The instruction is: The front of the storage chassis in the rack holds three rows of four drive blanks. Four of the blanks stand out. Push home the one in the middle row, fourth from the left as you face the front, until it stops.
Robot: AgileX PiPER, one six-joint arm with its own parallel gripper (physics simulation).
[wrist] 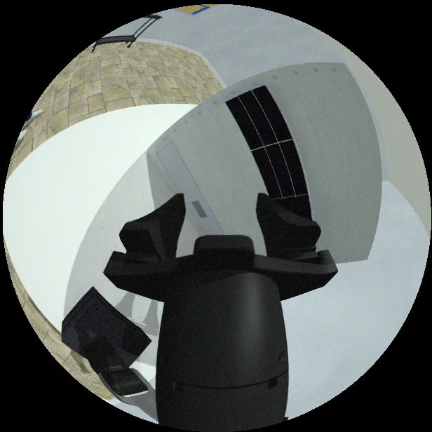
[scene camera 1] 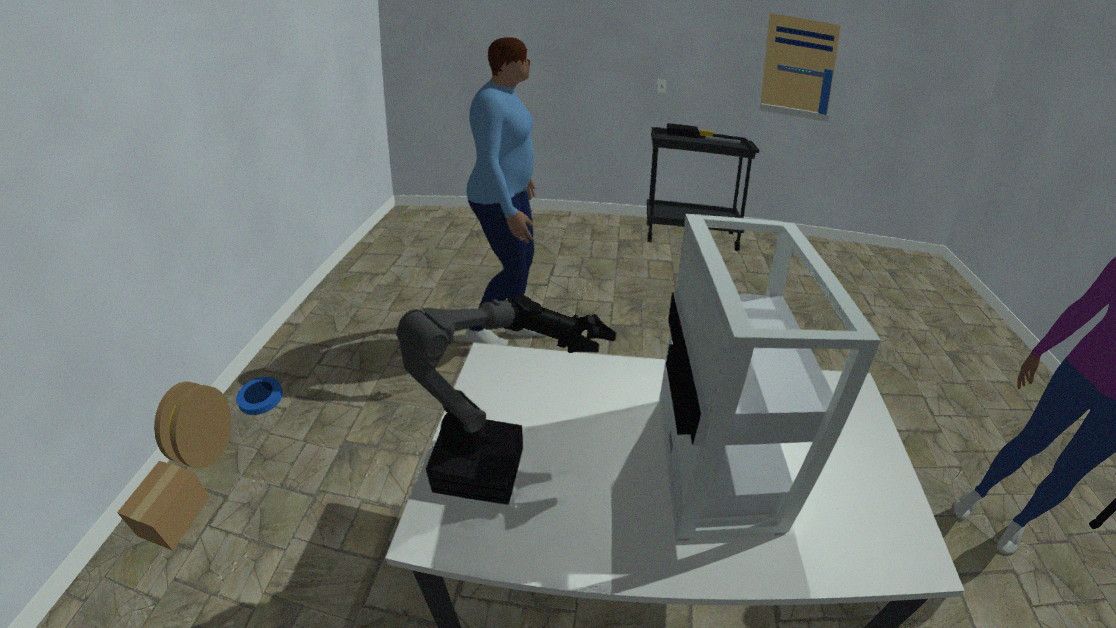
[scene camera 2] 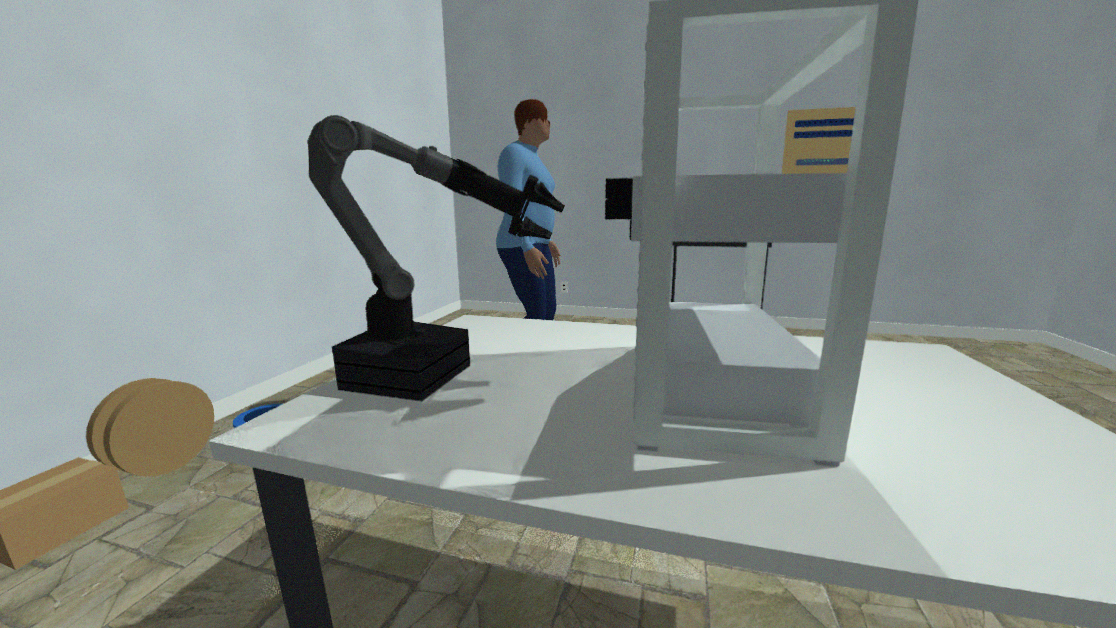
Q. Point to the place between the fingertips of my gripper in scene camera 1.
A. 606,342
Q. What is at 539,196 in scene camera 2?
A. My gripper.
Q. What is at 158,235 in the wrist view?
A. My gripper.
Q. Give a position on a rack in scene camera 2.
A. At 708,360
